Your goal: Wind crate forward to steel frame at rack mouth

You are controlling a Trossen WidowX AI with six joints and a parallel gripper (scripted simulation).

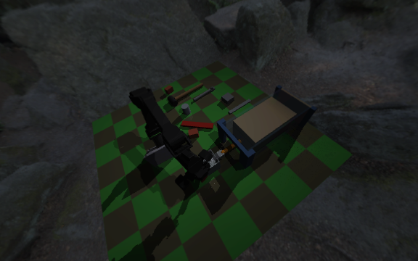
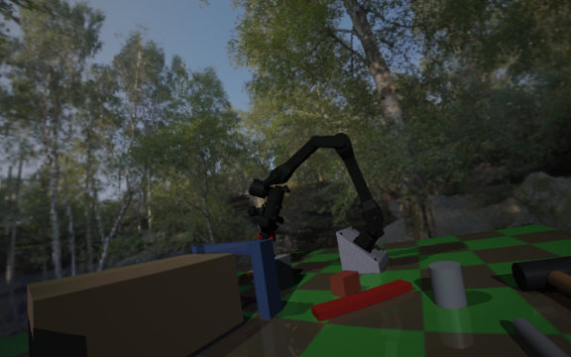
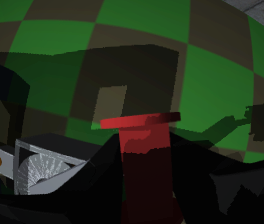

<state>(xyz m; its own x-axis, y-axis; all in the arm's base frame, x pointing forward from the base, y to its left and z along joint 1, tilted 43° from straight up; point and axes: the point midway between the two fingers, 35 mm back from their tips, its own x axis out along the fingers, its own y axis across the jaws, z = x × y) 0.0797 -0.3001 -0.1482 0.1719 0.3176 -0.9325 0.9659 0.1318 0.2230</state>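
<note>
Right now the winch handle is 4 cm to the left of my gripper tip, 3 cm below it and 3 cm ahead of it. Also, from my gripper tip: winch: 10 cm below, 7 cm to the left, 6 cm ahead; blue steel frame: 24 cm ahead, 7 cm to the left, 2 cm below; red grip: 2 cm to the left.
</note>
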